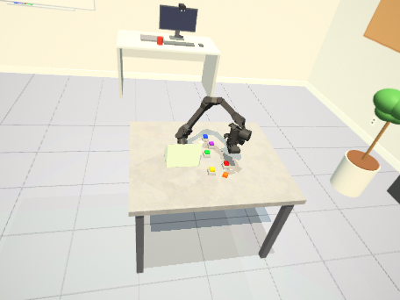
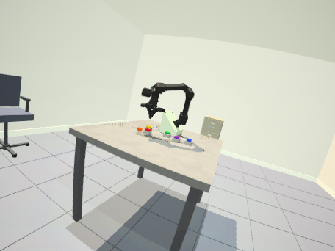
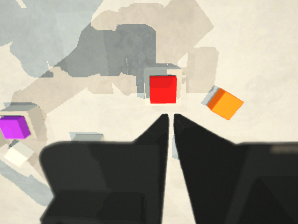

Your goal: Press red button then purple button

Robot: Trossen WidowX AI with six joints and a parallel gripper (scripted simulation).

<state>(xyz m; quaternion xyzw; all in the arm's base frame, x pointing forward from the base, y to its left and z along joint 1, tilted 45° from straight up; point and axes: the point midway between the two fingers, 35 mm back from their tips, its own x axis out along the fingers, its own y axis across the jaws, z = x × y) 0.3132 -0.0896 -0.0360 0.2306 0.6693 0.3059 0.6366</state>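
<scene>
Now: gripper tip 8 cm past the purple button, 22 cm to the right of it and 9 cm above it. Round my gripper tip: yellow button (11 cm behind, 6 cm to the right, 9 cm below); orange block (2 cm behind, 9 cm to the right, 11 cm below); red button (9 cm below).
</scene>
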